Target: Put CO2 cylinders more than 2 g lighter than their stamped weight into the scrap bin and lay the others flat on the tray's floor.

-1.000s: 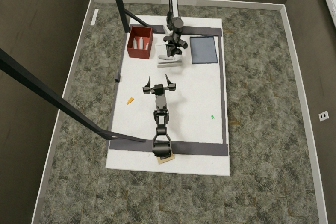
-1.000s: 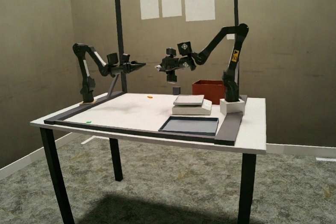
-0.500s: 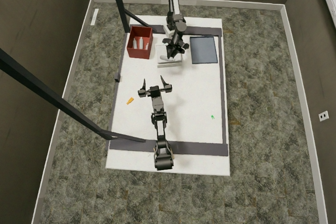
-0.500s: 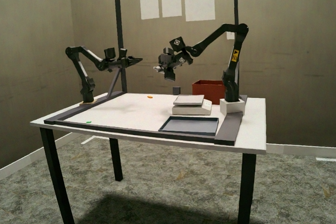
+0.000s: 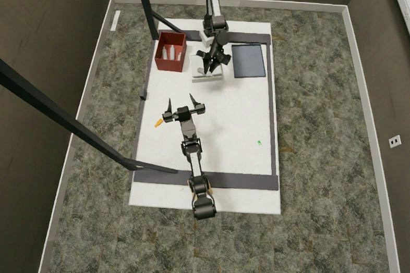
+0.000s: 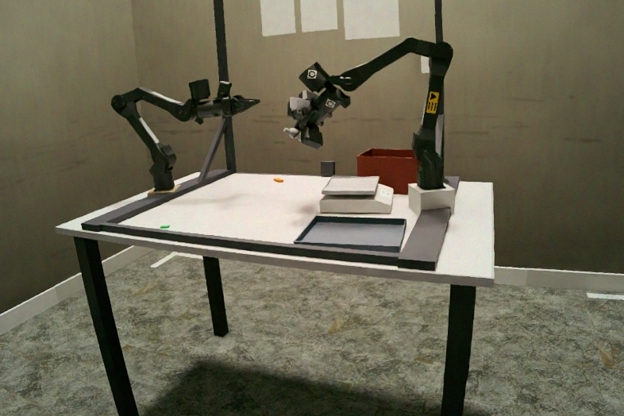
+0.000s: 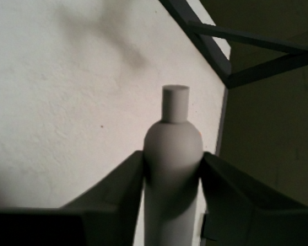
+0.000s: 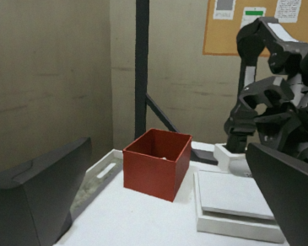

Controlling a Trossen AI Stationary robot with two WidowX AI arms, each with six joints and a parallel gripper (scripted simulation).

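Now: left hand 1 cm past the CO2 cylinder, 3 cm to the left of it and 2 cm above it. Round my left hand: scale: 3 cm behind, 15 cm to the left, 20 cm below; scale platform: 3 cm behind, 14 cm to the left, 18 cm below; red scrap bin: 24 cm behind, 22 cm to the left, 20 cm below.
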